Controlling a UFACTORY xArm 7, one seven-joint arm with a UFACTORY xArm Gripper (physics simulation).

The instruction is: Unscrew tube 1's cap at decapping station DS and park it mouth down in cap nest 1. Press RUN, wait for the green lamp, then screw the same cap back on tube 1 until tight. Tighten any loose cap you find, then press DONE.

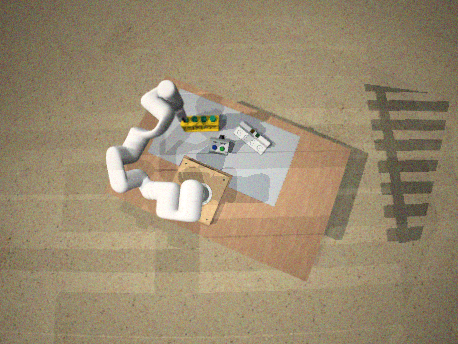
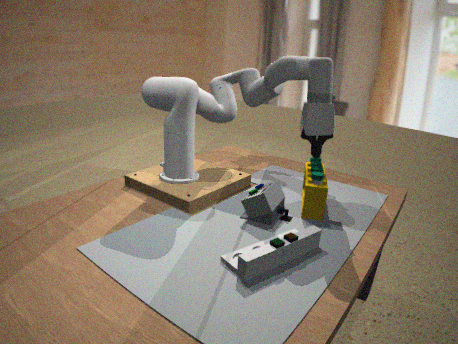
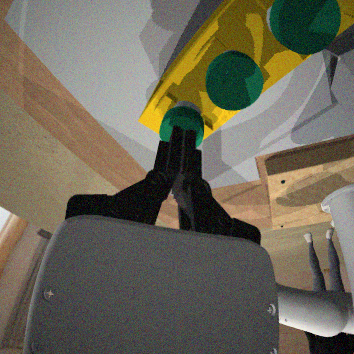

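Where they show: gripper, between the fingertips: [image 1: 184, 118] [image 2: 315, 156] [image 3: 178, 141]; arm's base, origin of its link: [image 2: 179, 177] [image 3: 345, 197].
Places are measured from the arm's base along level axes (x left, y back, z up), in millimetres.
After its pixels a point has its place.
Note:
A yellow tube rack [image 1: 199, 127] @(z -28, x 213, y -360 mm) [image 2: 313, 203] @(z 14, x 103, y -421 mm) [image 3: 182, 82] @(z 62, x 259, y -362 mm) stands on the grey mat [image 1: 258, 162] @(z -33, x -217, y -327 mm) [image 2: 177, 266] @(z -33, x -288, y -329 mm) and holds several tubes with green caps. My gripper [image 1: 184, 119] @(z 91, x 272, y -331 mm) [image 2: 316, 151] @(z 91, x 272, y -331 mm) [image 3: 178, 141] @(z 91, x 272, y -331 mm) is shut with nothing between its fingers. Its tips point straight down at the top of the end cap [image 3: 182, 120] @(z 88, x 263, y -345 mm) [image 2: 314, 160] @(z 84, x 253, y -337 mm), at the rack's end nearest the table edge. I cannot tell whether they touch it. The neighbouring caps [image 3: 234, 80] @(z 88, x 223, y -362 mm) [image 3: 305, 21] @(z 88, x 181, y -384 mm) [image 1: 203, 119] @(z 88, x 175, y -378 mm) sit on their tubes. The white cap nest block [image 1: 252, 137] @(z -21, x -115, y -451 mm) [image 2: 273, 255] @(z 0, x -159, y -470 mm) carries a green square [image 2: 277, 242] @(z 20, x -141, y -465 mm) and a brown square [image 2: 291, 237] @(z 20, x -104, y -475 mm).
A grey slanted button box [image 1: 219, 145] @(z 39, x 22, y -288 mm) [image 2: 263, 203] @(z 23, x -10, y -335 mm) with a blue button [image 1: 214, 147] @(z 36, x 54, y -273 mm) and a green button [image 1: 221, 149] @(z 35, x 12, y -281 mm) stands between the rack and the nest block. The arm's wooden base plinth [image 1: 218, 185] @(z 0, x -66, y -89 mm) [image 2: 206, 192] @(z 0, x -26, y -149 mm) sits at the mat's corner on the wooden table [image 1: 277, 229] @(z -36, x -492, y -17 mm).

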